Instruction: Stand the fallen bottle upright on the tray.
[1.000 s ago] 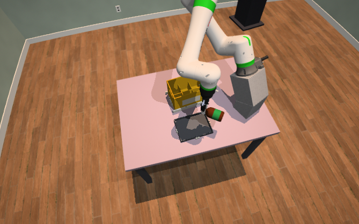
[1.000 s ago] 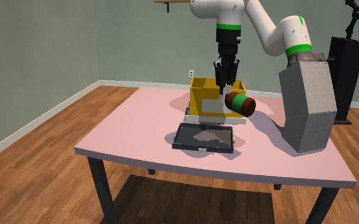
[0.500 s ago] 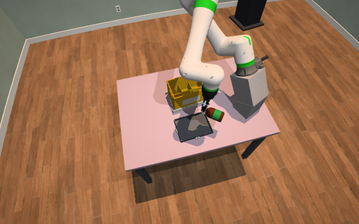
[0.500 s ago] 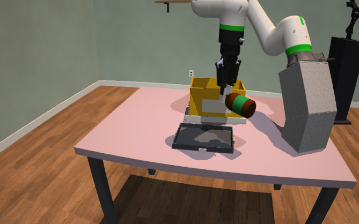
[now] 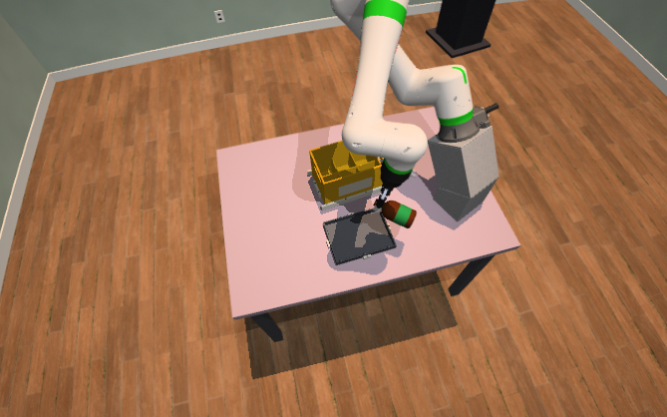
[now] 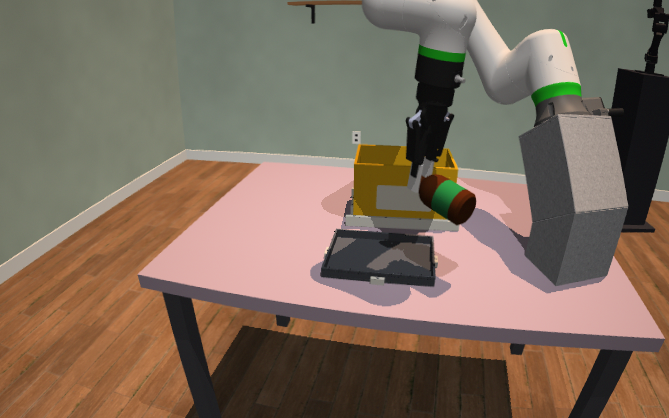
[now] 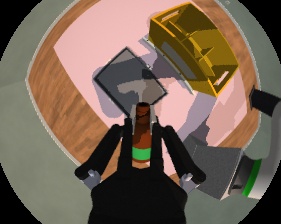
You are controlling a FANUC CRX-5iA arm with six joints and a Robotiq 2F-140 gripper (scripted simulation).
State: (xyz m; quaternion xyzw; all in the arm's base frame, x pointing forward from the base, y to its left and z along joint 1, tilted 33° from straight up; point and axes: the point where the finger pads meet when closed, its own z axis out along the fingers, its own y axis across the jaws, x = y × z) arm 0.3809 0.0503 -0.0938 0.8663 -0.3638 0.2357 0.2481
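Now: the bottle 30 mm behind my hand, 40 mm to the left of it and 30 mm below it. Round my hand: yellow crate: 270 mm to the right, 140 mm below; then tray: 80 mm ahead, 210 mm below.
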